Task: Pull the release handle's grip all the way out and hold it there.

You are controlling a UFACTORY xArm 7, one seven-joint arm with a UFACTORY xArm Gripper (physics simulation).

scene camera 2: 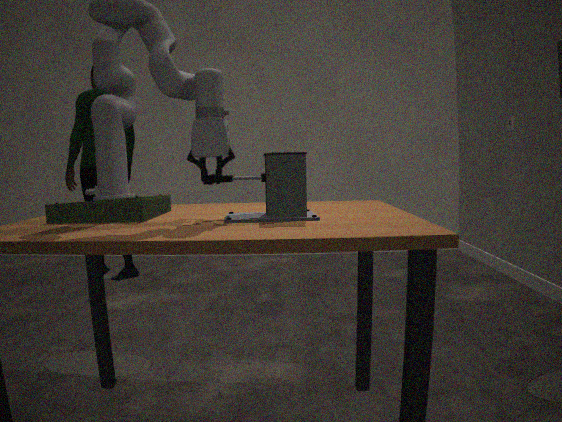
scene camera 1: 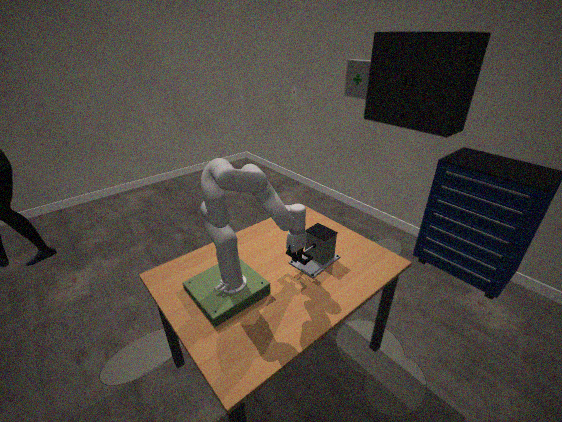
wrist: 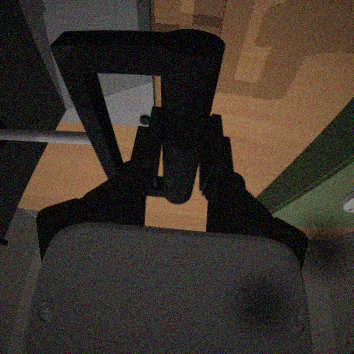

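Observation:
The release handle's black grip point(scene camera 1: 306, 259) point(scene camera 2: 227, 178) point(wrist: 187, 75) is a closed frame with a thick round bar. A thin metal rod point(scene camera 1: 311, 248) point(scene camera 2: 247, 178) point(wrist: 45, 136) runs from it to the grey box housing point(scene camera 1: 324, 245) point(scene camera 2: 286, 185) point(wrist: 15, 90), with a long stretch of rod showing. The housing stands upright on a pale base plate point(scene camera 1: 311, 268) point(scene camera 2: 242, 216) point(wrist: 100, 20). My gripper point(scene camera 1: 300, 255) point(scene camera 2: 212, 177) point(wrist: 183, 126) points down and is shut on the round bar, one finger on each side. The bar's rounded end shows between the fingers in the wrist view.
The green block point(scene camera 1: 200, 295) point(scene camera 2: 95, 210) point(wrist: 320, 185) under the arm's base stands on the wooden table point(scene camera 1: 360, 260) point(scene camera 2: 350, 225) point(wrist: 250, 120). A person point(scene camera 1: 20, 227) point(scene camera 2: 84, 120) is behind the arm. A blue drawer cabinet point(scene camera 1: 480, 225) stands beyond the table.

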